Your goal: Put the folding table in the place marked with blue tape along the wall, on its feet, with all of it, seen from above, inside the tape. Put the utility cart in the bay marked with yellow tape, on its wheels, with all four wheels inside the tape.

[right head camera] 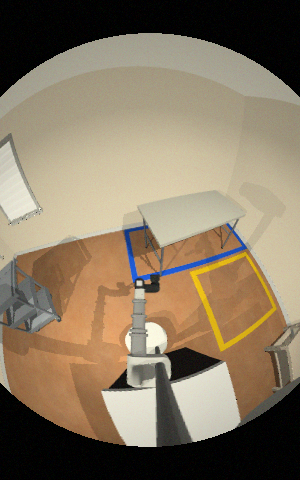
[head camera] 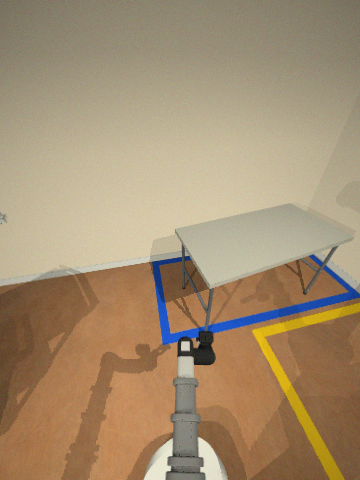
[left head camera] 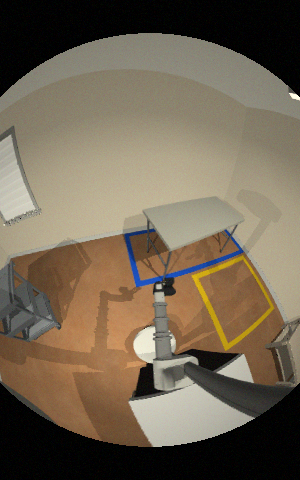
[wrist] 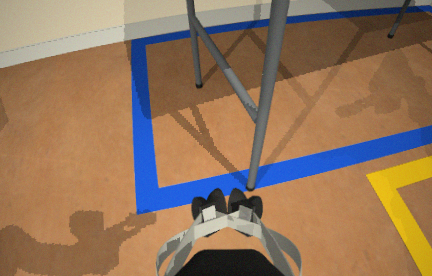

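Pixels of known places: gripper, fingertip midpoint: (left head camera: 163,281) (wrist: 226,203); robot's base, link origin: (right head camera: 146,339) (left head camera: 153,343).
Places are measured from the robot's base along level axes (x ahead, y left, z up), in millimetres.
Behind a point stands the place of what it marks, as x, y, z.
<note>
The folding table (head camera: 260,240) @(1145, -554, 710) (left head camera: 192,220) @(1103, -443, 709) (right head camera: 192,215) @(1104, -499, 710) (wrist: 267,85) @(792, -164, 416) stands on its feet by the wall, a little askew to the blue tape (head camera: 260,319) @(935, -672, -27) (left head camera: 132,260) @(1116, 237, -27) (right head camera: 130,255) @(1128, 242, -27) (wrist: 141,125) @(1065, 233, -27). In the wrist view its near left foot touches the front strip at the outer edge; the far left foot is inside. My gripper (wrist: 226,203) @(545, -89, 489) is shut and empty, low beside that near foot; its fingers are hidden in the head views. The grey utility cart (left head camera: 10,300) @(129, 1120, 825) (right head camera: 10,292) @(134, 1265, 762) stands at the far left, outside the yellow tape (head camera: 294,397) @(394, -721, -27) (left head camera: 220,266) @(927, -1094, -27) (right head camera: 220,263) @(921, -1083, -26) (wrist: 399,210) @(709, -641, -27).
The yellow bay lies right of my arm (head camera: 185,397) @(223, 0, 853) (left head camera: 161,325) @(144, 0, 856) (right head camera: 138,320) @(153, -3, 856), in front of the table. A beige framed object (left head camera: 285,357) @(-897, -1810, 123) (right head camera: 282,367) stands at the right edge. A window (left head camera: 17,177) @(1368, 1727, 1368) (right head camera: 16,185) @(1349, 1811, 1316) is at the left. The wall runs behind the table.
</note>
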